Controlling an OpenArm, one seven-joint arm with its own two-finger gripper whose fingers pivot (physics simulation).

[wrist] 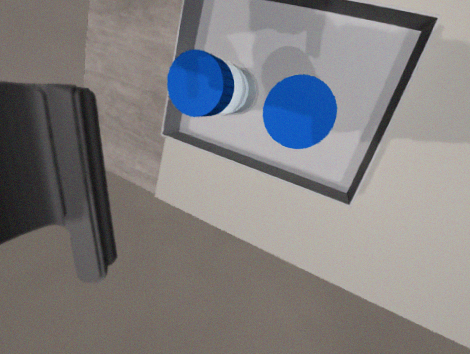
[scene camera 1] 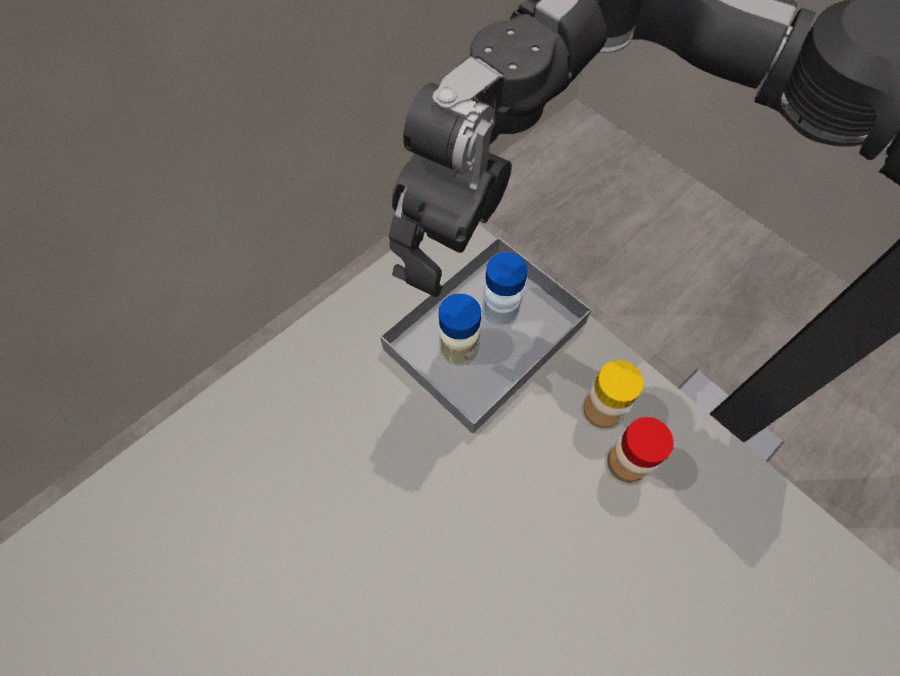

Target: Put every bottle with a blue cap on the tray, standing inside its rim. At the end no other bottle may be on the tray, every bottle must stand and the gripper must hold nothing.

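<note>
A blue-capped bottle with a pale yellow body [scene camera 1: 459,327] [wrist: 300,111] stands inside the rim of the grey tray [scene camera 1: 427,384] [wrist: 256,168]. A blue-capped bottle with a whitish clear body [scene camera 1: 504,287] [wrist: 200,84] stands inside the rim too, apart from the first. A yellow-capped bottle [scene camera 1: 614,392] and a red-capped bottle [scene camera 1: 641,451] stand on the table outside the tray. My gripper [scene camera 1: 416,281] is open and empty, above and beside the tray's upper left side. One finger shows at the left of the wrist view; the other is hidden there.
The pale table [scene camera 1: 291,509] [wrist: 400,240] carries the tray near its edge. The yellow-capped and red-capped bottles stand close together near the table's right edge. A dark post [scene camera 1: 807,349] rises beyond that edge. The arm reaches in from the upper right.
</note>
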